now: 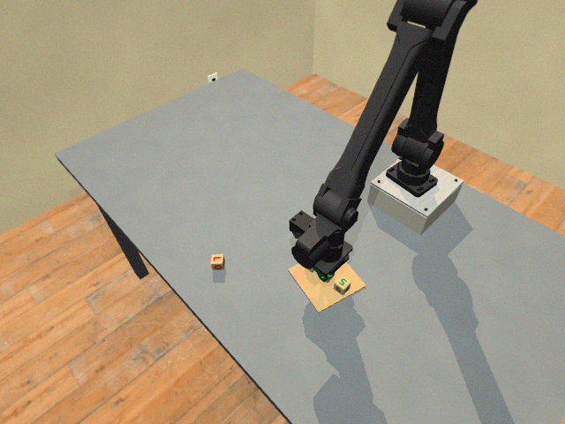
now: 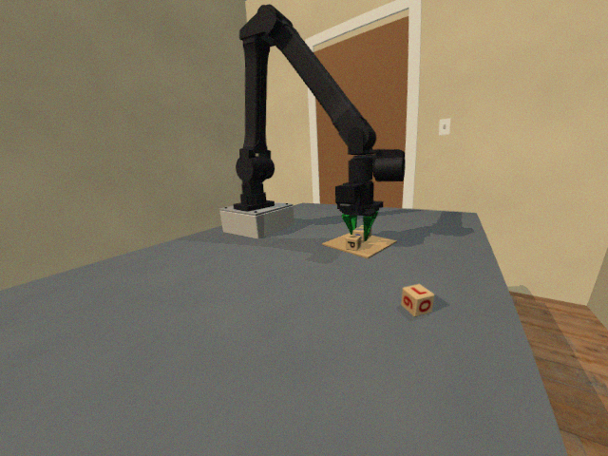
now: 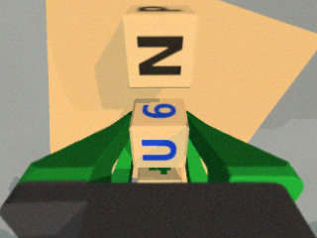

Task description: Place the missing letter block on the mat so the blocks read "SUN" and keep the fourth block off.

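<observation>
My gripper is now 20 mm above the tan mat. The rest, counted from my hand: block (10 mm above).
</observation>
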